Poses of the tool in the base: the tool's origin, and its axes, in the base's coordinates. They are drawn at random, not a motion.
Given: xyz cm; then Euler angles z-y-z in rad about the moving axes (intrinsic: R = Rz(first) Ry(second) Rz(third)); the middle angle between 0 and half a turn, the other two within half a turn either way.
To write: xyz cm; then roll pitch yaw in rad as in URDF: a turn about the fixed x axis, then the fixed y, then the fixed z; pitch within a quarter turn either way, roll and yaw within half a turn. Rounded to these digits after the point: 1 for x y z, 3 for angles.
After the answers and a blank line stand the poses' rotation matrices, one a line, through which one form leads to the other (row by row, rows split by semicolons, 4 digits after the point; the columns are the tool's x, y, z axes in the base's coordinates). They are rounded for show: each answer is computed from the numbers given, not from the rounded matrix.
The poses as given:
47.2 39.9 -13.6 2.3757 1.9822 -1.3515
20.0 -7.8 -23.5 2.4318 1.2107 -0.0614
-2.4 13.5 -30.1 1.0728 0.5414 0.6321
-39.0 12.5 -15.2 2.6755 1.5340 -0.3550
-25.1 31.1 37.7 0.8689 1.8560 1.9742
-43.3 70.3 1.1 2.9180 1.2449 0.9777
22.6 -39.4 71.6 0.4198 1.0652 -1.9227
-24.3 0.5 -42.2 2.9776 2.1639 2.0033
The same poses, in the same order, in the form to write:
47.2 39.9 -13.6 -1.991 0.201 0.716
20.0 -7.8 -23.5 -0.162 1.206 2.259
-2.4 13.5 -30.1 0.341 0.429 1.780
-39.0 12.5 -15.2 -1.465 1.214 1.204
-25.1 31.1 37.7 1.879 -0.386 2.320
-43.3 70.3 1.1 1.184 0.558 -2.007
22.6 -39.4 71.6 -1.038 -0.306 -1.327
-24.3 0.5 -42.2 2.209 -0.355 -1.987

0.7393 0.1305 -0.6606; 0.6432 -0.4274 0.6353; -0.1994 -0.8946 -0.3999
-0.2268 -0.6668 -0.7098; 0.2757 -0.7430 0.6099; -0.9341 -0.0574 0.3524
-0.1888 -0.9507 0.2462; 0.8897 -0.0595 0.4527; -0.4158 0.3045 0.8570
0.1254 -0.4328 -0.8927; 0.3260 -0.8319 0.4491; -0.9370 -0.3474 0.0368
-0.6310 0.4668 0.6196; 0.6782 -0.0559 0.7328; 0.3767 0.8826 -0.2814
-0.3584 0.1349 -0.9238; -0.7689 -0.6039 0.2101; -0.5295 0.7856 0.3202
0.2302 0.5557 0.7989; -0.9253 -0.1295 0.3566; 0.3016 -0.8213 0.4843
-0.3794 -0.4322 -0.8181; -0.8575 0.4964 0.1354; 0.3476 0.7529 -0.5589

